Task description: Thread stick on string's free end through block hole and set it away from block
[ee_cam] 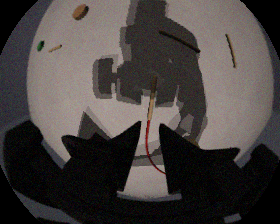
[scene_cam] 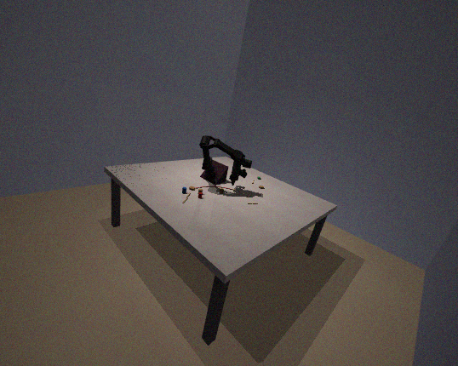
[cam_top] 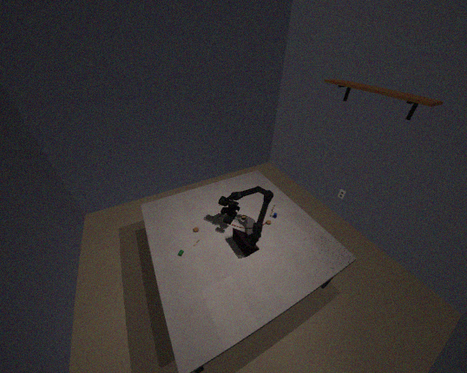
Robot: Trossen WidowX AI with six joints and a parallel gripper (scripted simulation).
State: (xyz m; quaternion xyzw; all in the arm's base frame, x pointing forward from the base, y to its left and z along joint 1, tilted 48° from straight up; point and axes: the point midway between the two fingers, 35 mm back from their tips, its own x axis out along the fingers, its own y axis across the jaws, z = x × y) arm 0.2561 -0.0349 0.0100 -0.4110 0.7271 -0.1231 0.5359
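Now: gripper tip 10 mm short of the thin wooden stick and 40 mm above it. Also, from my gripper tip: wooden block 10 mm behind, 130 mm to the right, 30 mm below; then button 170 mm behind, 260 mm to the right, 30 mm below; then orange disc 120 mm ahead, 260 mm to the left, 30 mm below.
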